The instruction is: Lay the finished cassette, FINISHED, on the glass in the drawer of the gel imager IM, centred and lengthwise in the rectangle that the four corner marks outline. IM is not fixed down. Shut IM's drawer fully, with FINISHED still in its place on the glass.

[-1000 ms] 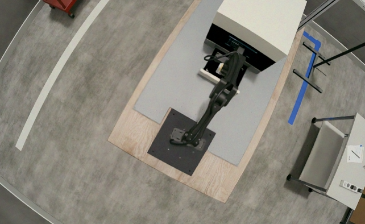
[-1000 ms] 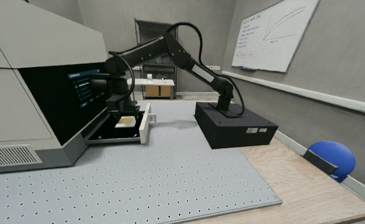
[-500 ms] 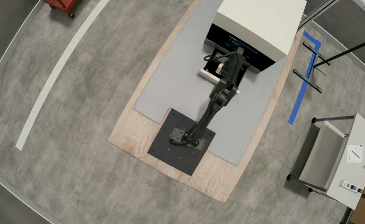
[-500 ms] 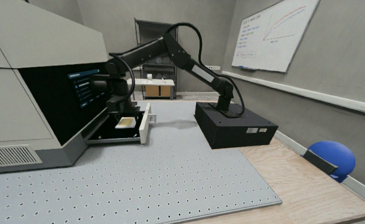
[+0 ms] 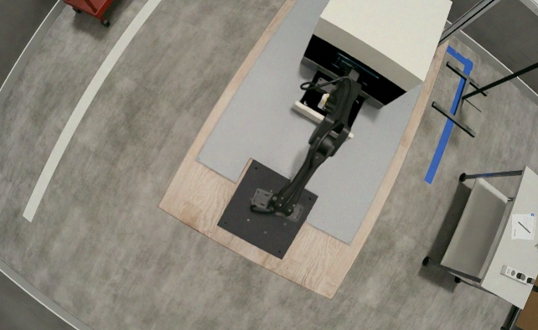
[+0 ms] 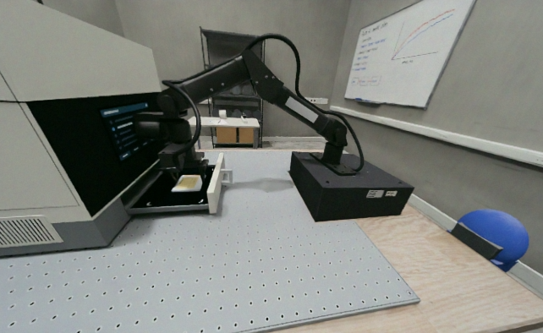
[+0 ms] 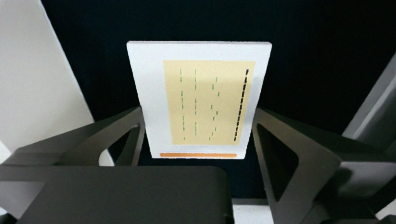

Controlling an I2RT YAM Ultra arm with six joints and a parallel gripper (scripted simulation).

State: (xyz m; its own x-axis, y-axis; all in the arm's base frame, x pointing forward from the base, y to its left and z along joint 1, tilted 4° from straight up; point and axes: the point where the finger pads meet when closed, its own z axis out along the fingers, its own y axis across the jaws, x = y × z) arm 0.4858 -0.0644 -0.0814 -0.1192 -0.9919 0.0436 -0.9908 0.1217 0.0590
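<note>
Now: hand right at the finished cassette. From my hand the other things lie so: drawer 2 cm ahead, 1 cm above.
</note>
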